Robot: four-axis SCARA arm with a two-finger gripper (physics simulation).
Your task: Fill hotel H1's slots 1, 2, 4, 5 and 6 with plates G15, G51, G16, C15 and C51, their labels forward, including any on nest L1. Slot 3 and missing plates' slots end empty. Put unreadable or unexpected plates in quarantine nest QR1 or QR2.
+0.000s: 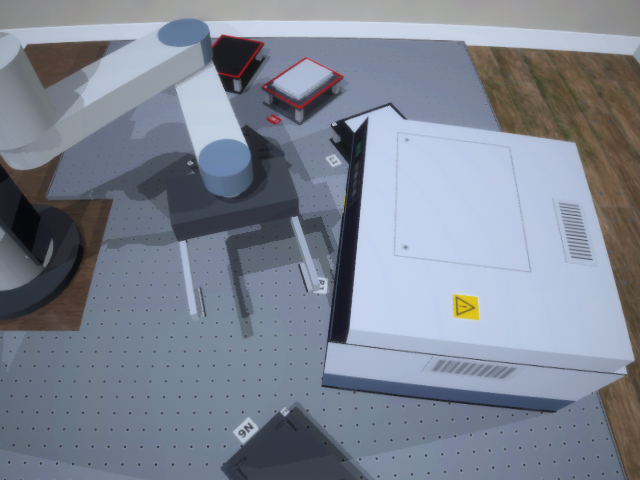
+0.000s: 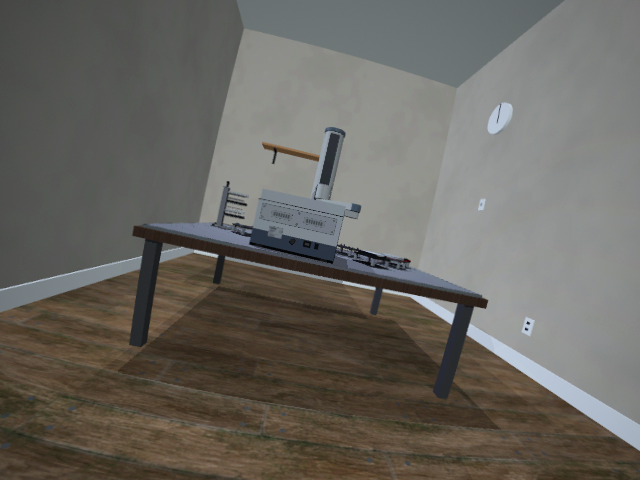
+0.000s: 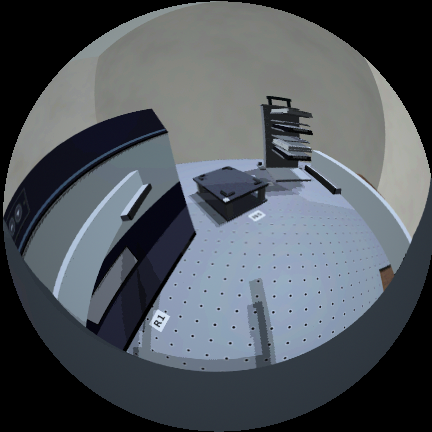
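Where they show: gripper, between the fingertips: point(image 1: 256, 302) point(image 3: 229, 161); arm's base, origin of its link: point(image 1: 19, 261).
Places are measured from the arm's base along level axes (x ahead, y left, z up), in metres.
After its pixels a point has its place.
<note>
My gripper point(image 1: 254, 302) @[x 0.483, y -0.181, z 0.177 m] point(image 3: 229, 161) @[x 0.483, y -0.181, z 0.177 m] is open and empty, its fingers spread wide above the perforated deck, beside the big white device. Hotel H1 point(image 3: 266, 150) @[x 0.410, y -0.587, z 0.088 m] point(image 2: 223, 206) @[x 0.416, y -0.594, z 0.143 m] stands upright at the far end; several light and dark plates or shelves point(image 3: 292, 145) @[x 0.342, y -0.486, z 0.134 m] show in it, their labels unreadable. A black nest point(image 1: 345, 135) @[x 0.646, y 0.264, z 0.063 m] beside label L1 holds a white plate point(image 1: 364, 119) @[x 0.689, y 0.299, z 0.077 m], partly hidden by the device. One red-rimmed nest point(image 1: 283, 95) @[x 0.513, y 0.399, z 0.063 m] holds a white plate point(image 1: 305, 77) @[x 0.565, y 0.447, z 0.077 m]; another red-rimmed nest point(image 1: 236, 54) @[x 0.393, y 0.565, z 0.063 m] shows no plate on its visible part. No plate labels are legible.
The white device point(image 1: 465, 206) @[x 0.768, y -0.083, z 0.256 m] point(image 2: 299, 227) @[x 0.979, y -0.121, z 0.129 m] stands beside label R1 point(image 1: 321, 285) @[x 0.581, y -0.069, z 0.013 m] point(image 3: 159, 320) @[x 0.579, y -0.069, z 0.013 m]. A pale flat shape point(image 3: 114, 285) @[x 0.602, y -0.081, z 0.098 m] shows at its dark lower front. A dark nest point(image 1: 305, 449) @[x 0.544, y -0.352, z 0.063 m] point(image 3: 230, 182) @[x 0.516, y -0.371, z 0.063 m] lies between gripper and hotel, near label N6 point(image 1: 245, 430) @[x 0.455, y -0.315, z 0.013 m].
</note>
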